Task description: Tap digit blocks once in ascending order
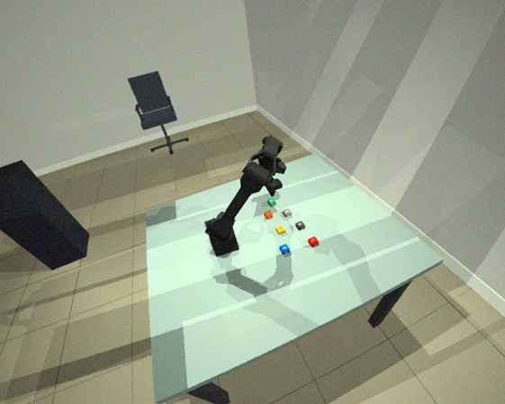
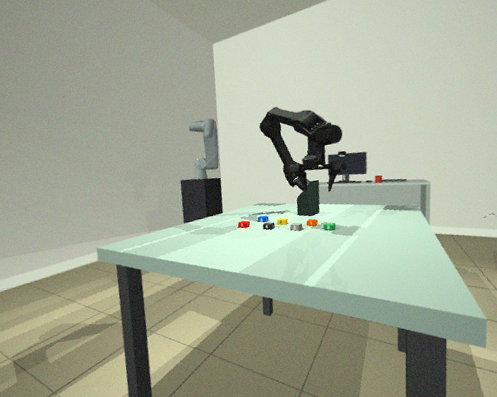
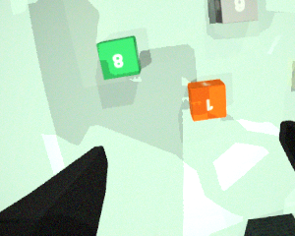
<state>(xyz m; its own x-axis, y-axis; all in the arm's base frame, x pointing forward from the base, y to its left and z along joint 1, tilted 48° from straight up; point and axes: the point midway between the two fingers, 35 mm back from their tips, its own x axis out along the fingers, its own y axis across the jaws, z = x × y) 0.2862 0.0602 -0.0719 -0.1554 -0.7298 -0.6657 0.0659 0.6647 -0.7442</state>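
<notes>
Now: the orange block 12 cm below my gripper tip, 3 cm to the right of it and 3 cm behind it. From my gripper tip the other things lie so: grey block 12 cm below, 7 cm to the right, 5 cm ahead; yellow block 14 cm to the right, 12 cm below, 3 cm behind; green block 12 cm below, 4 cm to the left, 3 cm ahead.
</notes>
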